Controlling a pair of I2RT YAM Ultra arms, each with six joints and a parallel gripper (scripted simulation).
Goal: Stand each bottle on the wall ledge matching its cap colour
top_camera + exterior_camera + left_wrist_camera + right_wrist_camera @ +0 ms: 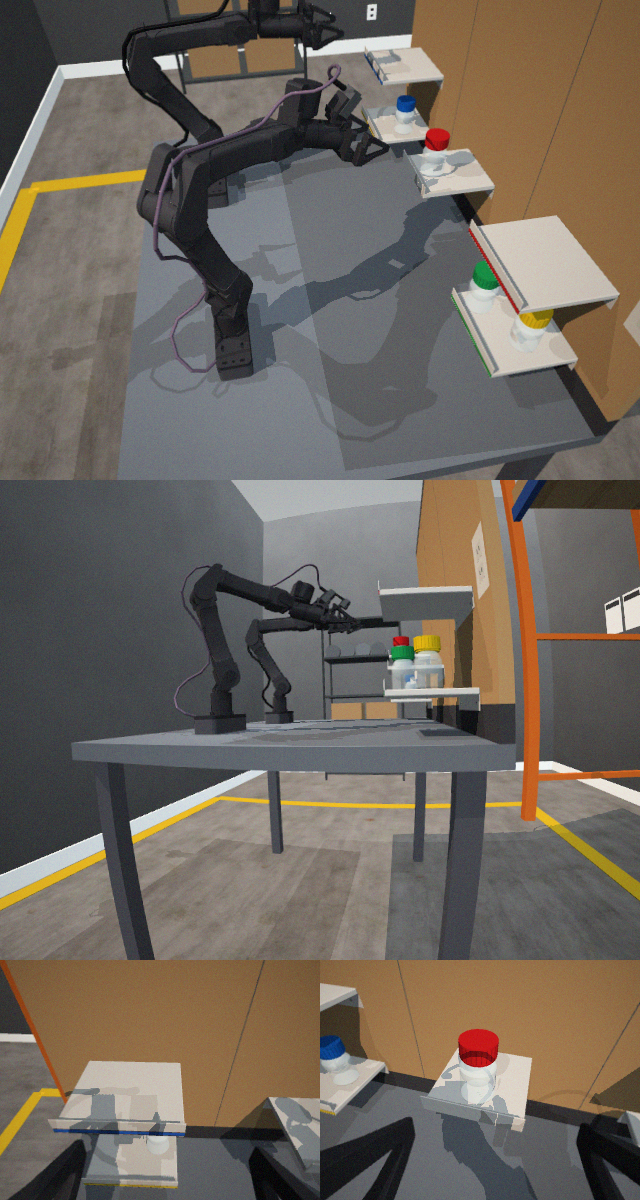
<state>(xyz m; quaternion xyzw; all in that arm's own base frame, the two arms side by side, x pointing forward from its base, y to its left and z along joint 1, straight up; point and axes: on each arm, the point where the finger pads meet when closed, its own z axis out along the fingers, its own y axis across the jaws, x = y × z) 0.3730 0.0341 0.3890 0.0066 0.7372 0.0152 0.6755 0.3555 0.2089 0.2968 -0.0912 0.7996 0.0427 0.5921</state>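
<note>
Now: right hand 17 cm short of the red-capped bottle, 10 cm above it and 5 cm to the right of it. From my right hand the other things lie so: green-capped bottle: 29 cm to the right, 20 cm below, 15 cm ahead; brown wall: 31 cm ahead, 11 cm above, 3 cm to the left; yellow-capped bottle: 40 cm to the right, 20 cm below, 19 cm ahead.
</note>
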